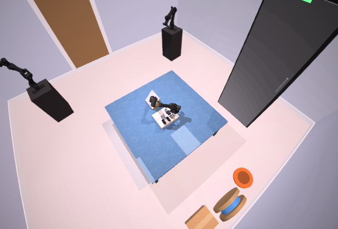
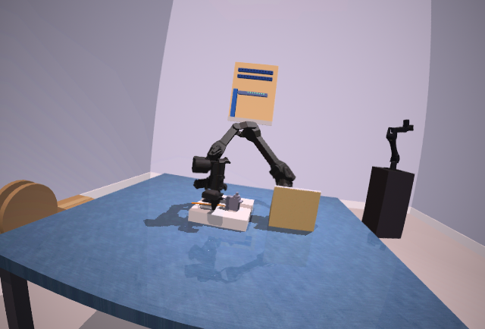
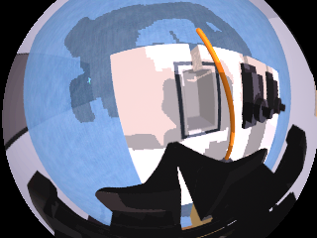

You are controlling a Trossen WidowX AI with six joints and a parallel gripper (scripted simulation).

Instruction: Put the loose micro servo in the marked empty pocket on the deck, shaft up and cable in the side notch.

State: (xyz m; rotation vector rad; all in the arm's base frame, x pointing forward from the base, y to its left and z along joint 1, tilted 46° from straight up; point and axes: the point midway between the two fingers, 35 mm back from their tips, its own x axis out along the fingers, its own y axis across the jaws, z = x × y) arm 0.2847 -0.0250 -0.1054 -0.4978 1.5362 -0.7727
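Right now the white robot deck is 80 mm behind my gripper tip, 100 mm to the right of it and 30 mm below it.
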